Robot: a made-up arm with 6 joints.
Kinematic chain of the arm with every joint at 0, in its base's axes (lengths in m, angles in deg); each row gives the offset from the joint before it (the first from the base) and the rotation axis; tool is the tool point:
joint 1: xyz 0 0 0.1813 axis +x
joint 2: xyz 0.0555 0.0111 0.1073 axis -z
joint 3: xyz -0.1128 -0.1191 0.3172 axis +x
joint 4: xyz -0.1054 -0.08 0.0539 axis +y
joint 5: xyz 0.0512 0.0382 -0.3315 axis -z
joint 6: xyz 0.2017 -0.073 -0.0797 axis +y
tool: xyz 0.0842 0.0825 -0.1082
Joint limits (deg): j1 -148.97..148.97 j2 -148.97..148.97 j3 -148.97..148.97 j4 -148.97..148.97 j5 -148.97..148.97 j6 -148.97..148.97
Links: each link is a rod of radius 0.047 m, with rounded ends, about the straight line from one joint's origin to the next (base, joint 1, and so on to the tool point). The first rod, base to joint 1, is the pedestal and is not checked.
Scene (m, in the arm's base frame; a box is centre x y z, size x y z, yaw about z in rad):
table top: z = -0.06
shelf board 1: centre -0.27 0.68 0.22 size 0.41 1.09 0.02 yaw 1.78
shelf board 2: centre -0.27 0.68 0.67 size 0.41 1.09 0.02 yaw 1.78
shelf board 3: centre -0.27 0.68 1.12 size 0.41 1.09 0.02 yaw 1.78
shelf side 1: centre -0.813 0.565 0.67 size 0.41 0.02 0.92 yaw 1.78
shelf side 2: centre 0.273 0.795 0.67 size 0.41 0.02 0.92 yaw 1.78
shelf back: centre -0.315 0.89 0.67 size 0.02 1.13 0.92 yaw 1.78
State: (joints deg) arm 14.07 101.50 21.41 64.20 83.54 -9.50
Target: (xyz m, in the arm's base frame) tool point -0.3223 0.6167 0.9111
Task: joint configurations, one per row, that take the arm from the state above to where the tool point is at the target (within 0.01 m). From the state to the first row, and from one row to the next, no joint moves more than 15 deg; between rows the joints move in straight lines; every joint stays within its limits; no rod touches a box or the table.
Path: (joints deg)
1: 28.54 99.87 24.35 53.93 78.11 -12.77
2: 43.01 98.25 27.29 43.66 72.67 -16.04
3: 57.48 96.62 30.23 33.38 67.24 -19.31
4: 54.97 97.19 25.83 44.58 72.94 -16.99
5: 52.46 97.75 21.44 55.78 78.64 -14.66
6: 49.94 98.32 17.05 66.97 84.34 -12.33
7: 47.43 98.89 12.65 78.17 90.04 -10.00
8: 36.37 97.98 8.96 85.63 93.49 -8.63
9: 25.30 97.08 5.26 93.10 96.94 -7.26
10: 14.24 96.18 1.57 100.56 100.39 -5.89

